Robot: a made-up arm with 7 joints.
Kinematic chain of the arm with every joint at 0, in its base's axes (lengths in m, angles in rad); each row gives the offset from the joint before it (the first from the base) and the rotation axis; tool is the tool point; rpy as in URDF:
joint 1: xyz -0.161 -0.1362 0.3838 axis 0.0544 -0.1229 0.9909
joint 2: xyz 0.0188 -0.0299 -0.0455 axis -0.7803 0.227 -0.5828
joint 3: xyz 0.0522 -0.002 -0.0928 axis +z
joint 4: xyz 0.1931 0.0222 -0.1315 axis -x
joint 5: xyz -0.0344 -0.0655 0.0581 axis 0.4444 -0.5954 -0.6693
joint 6: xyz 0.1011 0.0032 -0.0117 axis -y
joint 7: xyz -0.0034 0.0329 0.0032 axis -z
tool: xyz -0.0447 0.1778 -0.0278 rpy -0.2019 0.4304 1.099
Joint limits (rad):
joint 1: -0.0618..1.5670
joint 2: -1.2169..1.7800
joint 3: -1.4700..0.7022
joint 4: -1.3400..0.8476
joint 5: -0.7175..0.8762
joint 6: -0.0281..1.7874
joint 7: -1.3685..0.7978
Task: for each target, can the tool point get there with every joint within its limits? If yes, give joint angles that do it. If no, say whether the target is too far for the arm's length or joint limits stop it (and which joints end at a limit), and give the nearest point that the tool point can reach.
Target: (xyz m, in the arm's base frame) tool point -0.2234 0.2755 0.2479
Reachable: yes | joints 0.8637 -0.3762 0.1940 0.1543 -0.2566 0.8076 0.5593
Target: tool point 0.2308 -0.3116 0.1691
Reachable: yes | joints 0.2413 0.9561 -0.0864 -0.0951 0.3179 1.4426 0.0837
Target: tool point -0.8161 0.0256 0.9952
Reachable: no: too far | nearest point -0.5232 -0.0248 0.6240 | short by 0.476 m
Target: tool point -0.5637 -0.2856 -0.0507
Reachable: no: joint limits stop it (at a limit: joint 1, joint 3, joint 5) | nearest point -0.4916 -0.1041 0.1587 | short by 0.286 m
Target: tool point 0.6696 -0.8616 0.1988
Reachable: no: too far | nearest point 0.2814 -0.5207 0.2609 | short by 0.520 m
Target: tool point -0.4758 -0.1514 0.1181
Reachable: no: joint limits stop it (at a limit: joint 1, joint 3, joint 5) | nearest point -0.4681 -0.1118 0.1595 | short by 0.058 m
